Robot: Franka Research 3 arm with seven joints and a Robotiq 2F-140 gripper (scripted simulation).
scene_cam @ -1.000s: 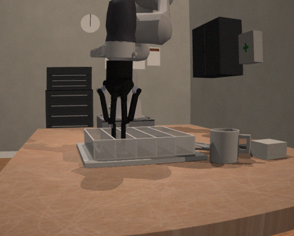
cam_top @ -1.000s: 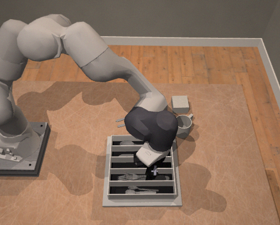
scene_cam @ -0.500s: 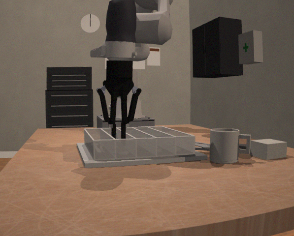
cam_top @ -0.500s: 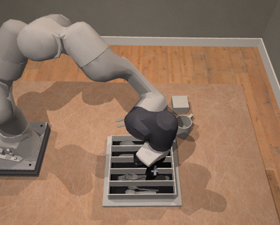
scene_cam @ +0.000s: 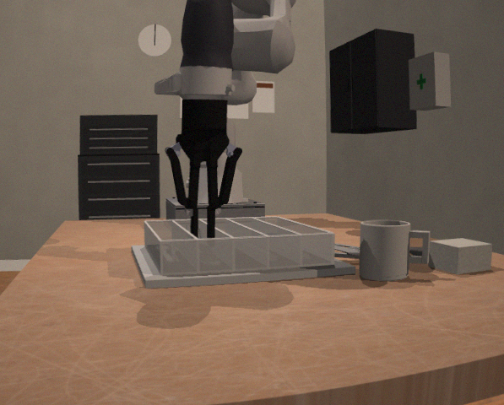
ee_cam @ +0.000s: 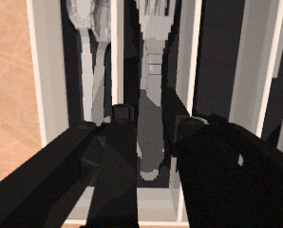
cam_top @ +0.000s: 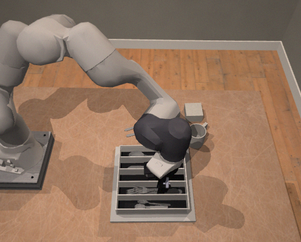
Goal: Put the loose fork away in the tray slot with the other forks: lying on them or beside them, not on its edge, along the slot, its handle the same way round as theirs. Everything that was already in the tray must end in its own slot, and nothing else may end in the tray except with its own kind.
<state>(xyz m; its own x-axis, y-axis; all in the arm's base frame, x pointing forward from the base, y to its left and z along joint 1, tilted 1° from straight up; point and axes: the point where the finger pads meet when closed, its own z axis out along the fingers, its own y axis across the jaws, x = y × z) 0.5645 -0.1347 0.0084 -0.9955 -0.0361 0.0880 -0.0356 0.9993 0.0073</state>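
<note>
Now: hand 4 cm past the five-slot tray, 6 cm to the right of it and 3 cm above it. Also, from my hand: mug 16 cm ahead, 27 cm to the left, 3 cm below; block 16 cm ahead, 42 cm to the left, 5 cm below; knife 2 cm behind, 11 cm to the left, 5 cm below.
</note>
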